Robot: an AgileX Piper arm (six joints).
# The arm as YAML. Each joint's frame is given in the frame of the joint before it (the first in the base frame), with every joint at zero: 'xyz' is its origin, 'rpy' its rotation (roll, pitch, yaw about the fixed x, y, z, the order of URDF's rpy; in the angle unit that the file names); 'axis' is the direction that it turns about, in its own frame. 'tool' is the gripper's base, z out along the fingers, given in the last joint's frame.
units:
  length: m
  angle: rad
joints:
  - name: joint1
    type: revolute
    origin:
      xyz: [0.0, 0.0, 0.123]
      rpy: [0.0, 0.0, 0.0]
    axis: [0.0, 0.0, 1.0]
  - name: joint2
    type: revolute
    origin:
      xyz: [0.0, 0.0, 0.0]
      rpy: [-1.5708, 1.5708, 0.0]
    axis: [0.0, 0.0, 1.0]
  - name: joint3
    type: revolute
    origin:
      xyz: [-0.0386, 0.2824, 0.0]
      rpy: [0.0, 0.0, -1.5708]
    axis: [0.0, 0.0, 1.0]
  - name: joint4
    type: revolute
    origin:
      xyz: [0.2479, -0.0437, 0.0]
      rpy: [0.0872, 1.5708, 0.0]
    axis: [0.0, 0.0, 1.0]
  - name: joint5
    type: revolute
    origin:
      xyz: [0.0, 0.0, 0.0]
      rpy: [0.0, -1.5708, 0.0]
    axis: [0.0, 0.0, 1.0]
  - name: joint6
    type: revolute
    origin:
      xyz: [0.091, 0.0, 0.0]
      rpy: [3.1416, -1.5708, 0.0]
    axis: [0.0, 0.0, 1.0]
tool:
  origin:
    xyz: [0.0, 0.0, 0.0]
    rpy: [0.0, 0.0, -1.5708]
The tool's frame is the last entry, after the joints.
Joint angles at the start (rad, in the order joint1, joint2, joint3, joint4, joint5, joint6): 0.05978 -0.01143 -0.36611 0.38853 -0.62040 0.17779
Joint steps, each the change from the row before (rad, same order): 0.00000 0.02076 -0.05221 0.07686 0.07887 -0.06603; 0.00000 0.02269 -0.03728 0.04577 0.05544 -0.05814; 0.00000 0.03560 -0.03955 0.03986 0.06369 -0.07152; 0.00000 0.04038 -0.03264 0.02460 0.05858 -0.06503; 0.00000 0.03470 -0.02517 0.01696 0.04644 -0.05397; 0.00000 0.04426 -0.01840 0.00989 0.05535 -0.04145; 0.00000 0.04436 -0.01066 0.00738 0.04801 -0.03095; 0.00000 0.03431 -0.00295 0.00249 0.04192 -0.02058; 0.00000 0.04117 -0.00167 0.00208 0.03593 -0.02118; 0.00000 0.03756 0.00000 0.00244 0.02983 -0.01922; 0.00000 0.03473 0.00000 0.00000 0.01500 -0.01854; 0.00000 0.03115 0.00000 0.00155 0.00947 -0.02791; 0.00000 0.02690 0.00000 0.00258 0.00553 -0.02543
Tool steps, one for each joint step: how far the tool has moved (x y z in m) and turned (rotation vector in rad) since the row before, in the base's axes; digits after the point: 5 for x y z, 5 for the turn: 0.00097 -0.00095 0.00957 0.01597 0.05637 0.00968; 0.00239 0.00040 0.00713 -0.00749 0.04739 -0.00169; 0.00576 0.00161 0.00764 -0.02778 0.06529 -0.00747; 0.00808 0.00239 0.00612 -0.04010 0.06827 -0.00845; 0.00735 0.00221 0.00448 -0.03823 0.05602 -0.00707; 0.01183 0.00322 0.00185 -0.04096 0.07596 0.00499; 0.01283 0.00306 -0.00055 -0.03434 0.07539 0.00921; 0.01086 0.00277 -0.00272 -0.02870 0.06636 0.01173; 0.01244 0.00258 -0.00353 -0.02844 0.06917 0.00958; 0.01118 0.00221 -0.00403 -0.02462 0.06189 0.00873; 0.00974 0.00137 -0.00328 -0.02260 0.04676 0.00117; 0.00849 0.00100 -0.00298 -0.02857 0.03863 -0.00386; 0.00718 0.00071 -0.00261 -0.02436 0.03117 -0.00411
